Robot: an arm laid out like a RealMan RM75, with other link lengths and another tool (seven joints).
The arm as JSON. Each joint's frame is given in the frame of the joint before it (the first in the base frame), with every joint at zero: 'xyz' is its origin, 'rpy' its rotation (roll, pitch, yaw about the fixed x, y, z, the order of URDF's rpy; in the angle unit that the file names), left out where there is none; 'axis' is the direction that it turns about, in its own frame. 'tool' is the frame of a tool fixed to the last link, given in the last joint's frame.
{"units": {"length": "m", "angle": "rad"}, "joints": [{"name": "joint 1", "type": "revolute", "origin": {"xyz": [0.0, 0.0, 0.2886], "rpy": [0.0, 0.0, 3.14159]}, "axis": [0.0, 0.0, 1.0]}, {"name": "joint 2", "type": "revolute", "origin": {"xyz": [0.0, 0.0, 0.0], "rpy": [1.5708, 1.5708, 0.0]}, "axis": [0.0, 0.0, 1.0]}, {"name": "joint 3", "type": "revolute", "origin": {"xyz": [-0.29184, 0.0, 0.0], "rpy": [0.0, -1.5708, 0.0]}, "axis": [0.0, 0.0, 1.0]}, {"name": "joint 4", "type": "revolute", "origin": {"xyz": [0.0, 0.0, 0.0], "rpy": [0.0, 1.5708, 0.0]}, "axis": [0.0, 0.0, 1.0]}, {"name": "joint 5", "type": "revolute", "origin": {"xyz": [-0.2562, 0.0, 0.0], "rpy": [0.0, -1.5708, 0.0]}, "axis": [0.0, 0.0, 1.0]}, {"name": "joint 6", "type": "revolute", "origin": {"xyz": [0.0, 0.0, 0.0], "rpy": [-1.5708, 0.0, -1.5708]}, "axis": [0.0, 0.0, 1.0]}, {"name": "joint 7", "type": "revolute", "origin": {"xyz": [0.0, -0.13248, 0.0], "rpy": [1.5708, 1.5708, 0.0]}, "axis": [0.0, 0.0, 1.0]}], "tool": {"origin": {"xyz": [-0.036, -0.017, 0.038], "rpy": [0.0, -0.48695, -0.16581]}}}
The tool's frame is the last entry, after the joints.
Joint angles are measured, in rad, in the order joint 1, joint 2, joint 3, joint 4, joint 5, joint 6, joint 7. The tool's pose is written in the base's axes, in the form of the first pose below.
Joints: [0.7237 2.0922 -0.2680 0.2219 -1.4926 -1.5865 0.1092]
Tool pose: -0.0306 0.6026 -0.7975 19.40; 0.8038 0.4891 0.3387 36.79; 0.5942 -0.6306 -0.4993 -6.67; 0 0 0 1
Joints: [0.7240 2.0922 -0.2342 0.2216 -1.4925 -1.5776 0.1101]
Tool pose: -0.0032 0.6045 -0.7966 19.41; 0.7933 0.4866 0.3660 37.34; 0.6089 -0.6307 -0.4811 -6.33; 0 0 0 1
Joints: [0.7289 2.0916 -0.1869 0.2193 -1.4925 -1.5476 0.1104]
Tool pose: 0.0342 0.6180 -0.7855 19.45; 0.7803 0.4746 0.4073 38.37; 0.6245 -0.6268 -0.4660 -5.99; 0 0 0 1
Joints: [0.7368 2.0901 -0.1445 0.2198 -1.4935 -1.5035 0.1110]
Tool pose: 0.0700 0.6381 -0.7668 19.53; 0.7733 0.4509 0.4458 39.48; 0.6302 -0.6241 -0.4618 -5.87; 0 0 0 1
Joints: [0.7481 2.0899 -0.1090 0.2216 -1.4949 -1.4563 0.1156]
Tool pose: 0.1027 0.6549 -0.7487 19.47; 0.7723 0.4219 0.4749 40.51; 0.6269 -0.6270 -0.4624 -5.94; 0 0 0 1
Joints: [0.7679 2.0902 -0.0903 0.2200 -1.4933 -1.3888 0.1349]
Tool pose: 0.1323 0.6757 -0.7252 19.30; 0.7857 0.3746 0.4923 41.71; 0.6043 -0.6350 -0.4813 -6.34; 0 0 0 1
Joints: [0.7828 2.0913 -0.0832 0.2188 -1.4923 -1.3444 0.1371]
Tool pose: 0.1413 0.6930 -0.7070 19.12; 0.7930 0.3483 0.4998 42.43; 0.5926 -0.6313 -0.5003 -6.75; 0 0 0 1
